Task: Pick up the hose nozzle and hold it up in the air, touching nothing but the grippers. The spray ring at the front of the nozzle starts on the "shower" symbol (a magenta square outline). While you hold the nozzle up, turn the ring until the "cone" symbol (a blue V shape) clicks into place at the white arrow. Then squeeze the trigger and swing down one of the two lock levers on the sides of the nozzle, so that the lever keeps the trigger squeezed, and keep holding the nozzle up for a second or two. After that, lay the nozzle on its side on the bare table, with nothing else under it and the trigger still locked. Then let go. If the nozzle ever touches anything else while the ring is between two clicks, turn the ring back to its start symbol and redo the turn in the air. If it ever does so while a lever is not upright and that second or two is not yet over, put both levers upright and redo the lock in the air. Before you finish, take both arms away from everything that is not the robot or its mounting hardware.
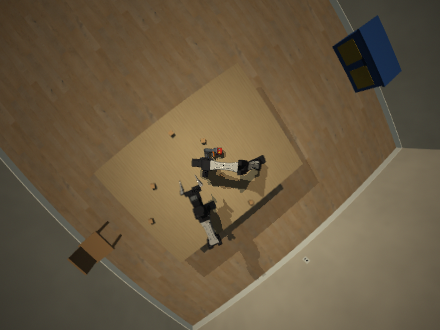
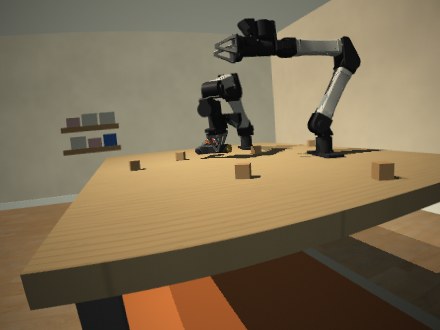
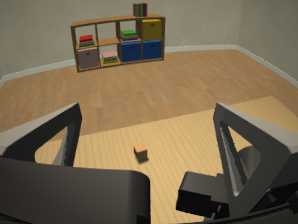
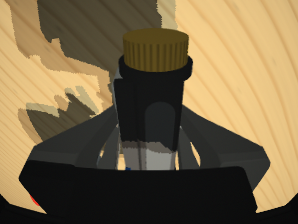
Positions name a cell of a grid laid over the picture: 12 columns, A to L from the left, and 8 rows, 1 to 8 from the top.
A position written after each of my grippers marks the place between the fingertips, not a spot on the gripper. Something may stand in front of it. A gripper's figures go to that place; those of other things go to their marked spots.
Scene:
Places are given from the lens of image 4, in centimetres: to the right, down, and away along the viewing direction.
my right gripper (image 4: F4): 0, 0, 13
hose nozzle (image 4: G3): 0, -2, 8

